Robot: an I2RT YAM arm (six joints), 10 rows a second.
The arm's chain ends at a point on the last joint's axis. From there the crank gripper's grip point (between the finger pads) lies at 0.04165 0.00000 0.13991 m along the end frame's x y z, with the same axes.
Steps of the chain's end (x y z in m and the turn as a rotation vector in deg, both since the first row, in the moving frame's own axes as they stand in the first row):
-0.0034, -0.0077, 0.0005, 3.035, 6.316, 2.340
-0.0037, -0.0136, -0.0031, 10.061, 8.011, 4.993
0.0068, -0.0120, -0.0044, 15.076, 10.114, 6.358
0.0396, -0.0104, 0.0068, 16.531, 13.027, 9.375
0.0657, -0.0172, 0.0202, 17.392, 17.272, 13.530
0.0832, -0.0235, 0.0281, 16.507, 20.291, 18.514
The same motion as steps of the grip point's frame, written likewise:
0.0118, -0.0130, -0.0051, 3.035, 6.316, 2.340
0.0162, -0.0330, -0.0121, 10.061, 8.011, 4.993
0.0322, -0.0413, -0.0180, 15.076, 10.114, 6.358
0.0722, -0.0391, -0.0108, 16.531, 13.027, 9.375
0.1081, -0.0418, -0.0029, 17.392, 17.272, 13.530
0.1319, -0.0391, 0.0018, 16.507, 20.291, 18.514

